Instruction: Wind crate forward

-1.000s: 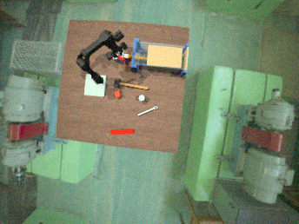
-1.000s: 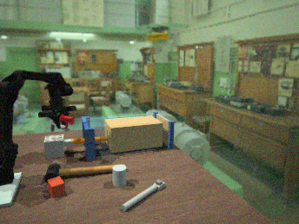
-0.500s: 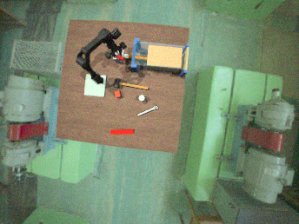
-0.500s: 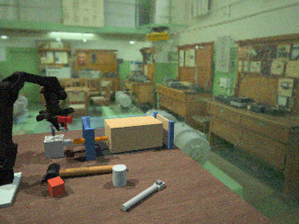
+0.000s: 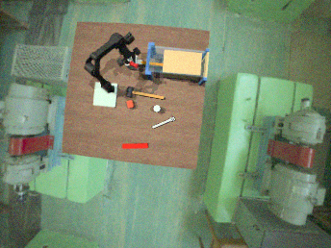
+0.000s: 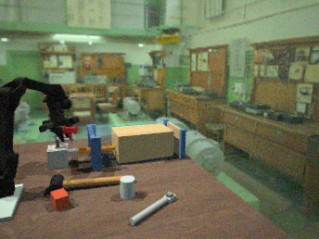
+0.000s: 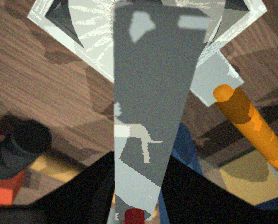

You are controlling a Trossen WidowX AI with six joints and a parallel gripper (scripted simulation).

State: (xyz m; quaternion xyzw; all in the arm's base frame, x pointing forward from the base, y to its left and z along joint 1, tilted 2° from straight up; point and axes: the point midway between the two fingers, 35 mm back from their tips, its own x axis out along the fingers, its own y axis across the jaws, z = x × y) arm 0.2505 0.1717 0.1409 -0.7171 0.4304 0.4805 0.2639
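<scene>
The red knob is 2 cm ahead of my gripper tip, 3 cm to the right of it and 5 cm above it. The rest, counted from my gripper tip: winch handle: 2 cm above; then winch: 5 cm behind, 5 cm to the left, 10 cm below; then blue steel frame: 13 cm ahead, 3 cm to the left, 3 cm below.
</scene>
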